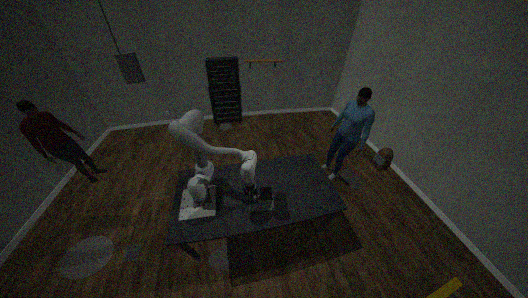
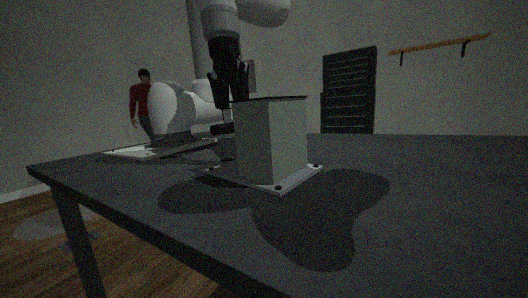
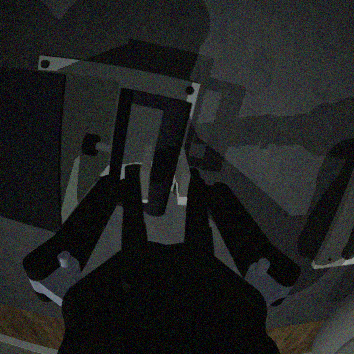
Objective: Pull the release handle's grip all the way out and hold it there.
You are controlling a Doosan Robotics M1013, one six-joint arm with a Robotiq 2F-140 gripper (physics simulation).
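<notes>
The release handle is a dark bar-like grip (image 3: 166,167) (image 2: 222,129) on a dark frame (image 3: 117,145), beside the pale side of a box (image 2: 290,140). My gripper (image 3: 163,158) (image 2: 229,107) (image 1: 252,196) points down beside the box, with one finger on each side of the grip. The fingers are narrow around the bar and look shut on it; contact is hard to make out in the dark. How far out the grip stands is hard to tell.
The box's base plate (image 2: 300,177) is bolted on the dark table (image 2: 450,210). A dark knob (image 3: 91,144) is near the box's side. The arm's base plate (image 1: 197,214) is on the same table. A person in blue (image 1: 354,122) and one in red (image 1: 50,132) stand on the floor.
</notes>
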